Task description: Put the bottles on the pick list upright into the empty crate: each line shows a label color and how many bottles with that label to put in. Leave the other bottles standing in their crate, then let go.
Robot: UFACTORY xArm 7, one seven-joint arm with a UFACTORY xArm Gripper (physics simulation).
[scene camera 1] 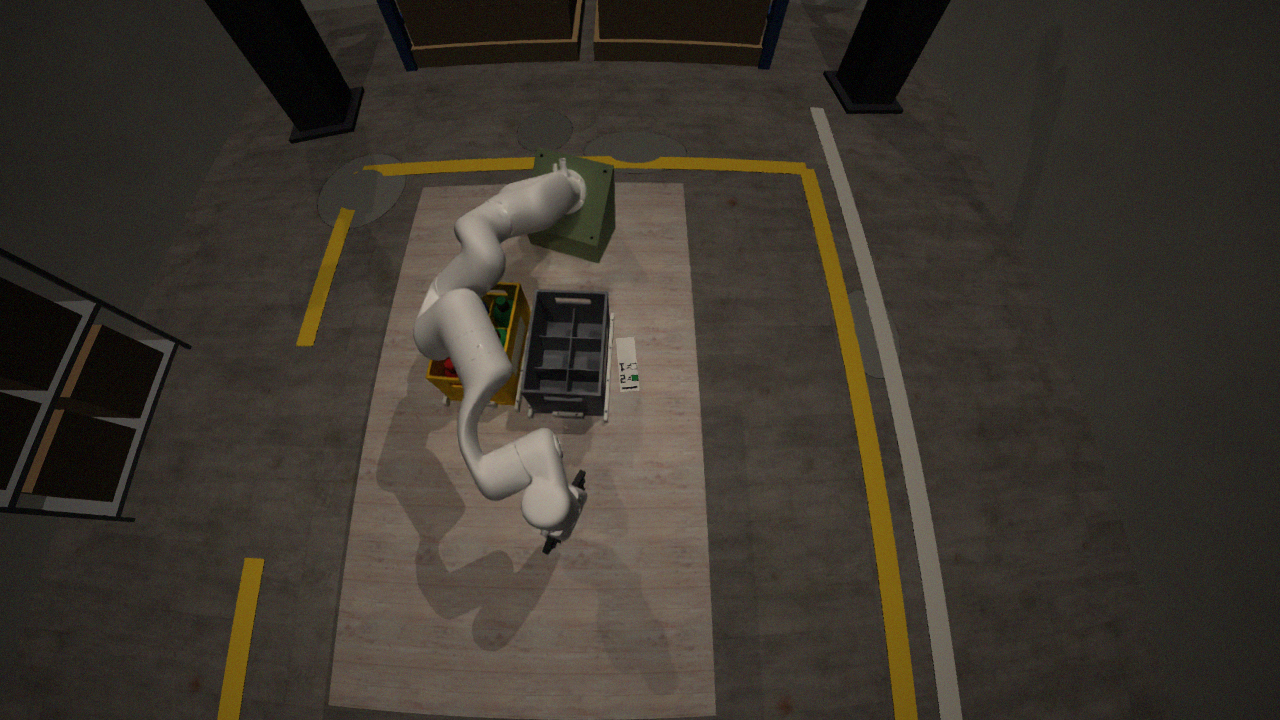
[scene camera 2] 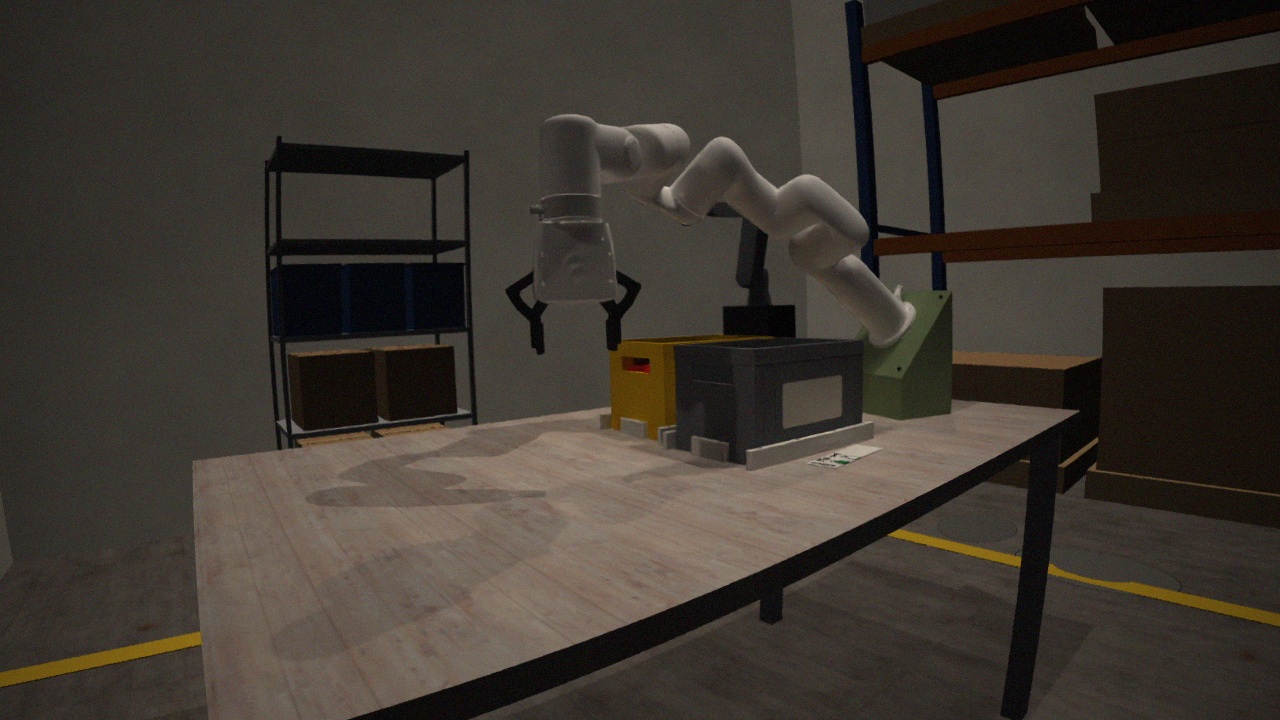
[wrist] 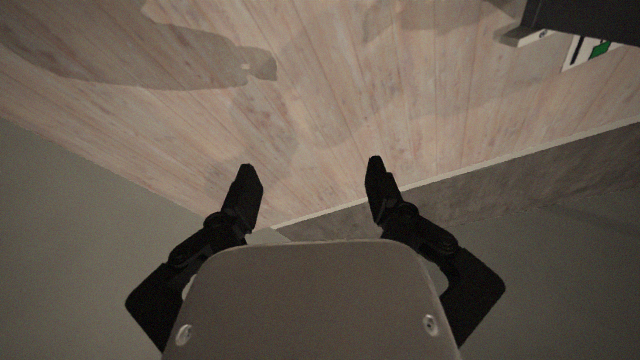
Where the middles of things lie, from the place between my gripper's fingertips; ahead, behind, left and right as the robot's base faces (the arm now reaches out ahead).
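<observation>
Pick list (scene camera 1: 627, 363): my hand 180 mm above it, 390 mm past it, 180 mm to the right of it.
</observation>
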